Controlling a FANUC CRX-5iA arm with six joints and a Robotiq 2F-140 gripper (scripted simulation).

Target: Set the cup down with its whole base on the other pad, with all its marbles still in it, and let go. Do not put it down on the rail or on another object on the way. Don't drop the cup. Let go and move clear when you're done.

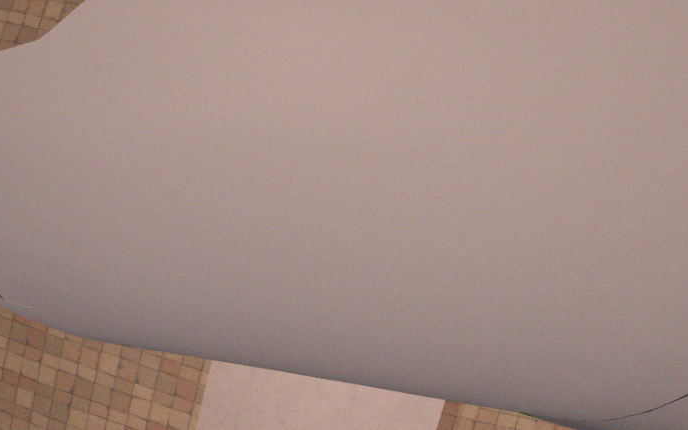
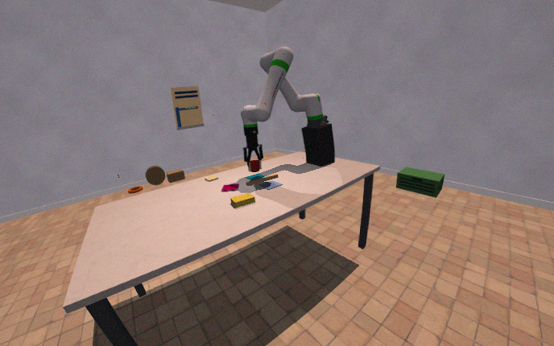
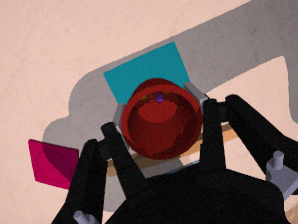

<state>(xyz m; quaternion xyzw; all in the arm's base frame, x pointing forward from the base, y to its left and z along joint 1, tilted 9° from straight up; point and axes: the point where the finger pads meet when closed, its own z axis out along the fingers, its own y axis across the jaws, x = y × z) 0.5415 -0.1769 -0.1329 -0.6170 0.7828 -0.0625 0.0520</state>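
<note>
The teal pad is 9 cm below my hand. Also, from my hand: red cup (2 cm below); then wooden rail (2 cm ahead, 10 cm to the left, 8 cm below); then purple marble (1 cm behind, 2 cm below).
</note>
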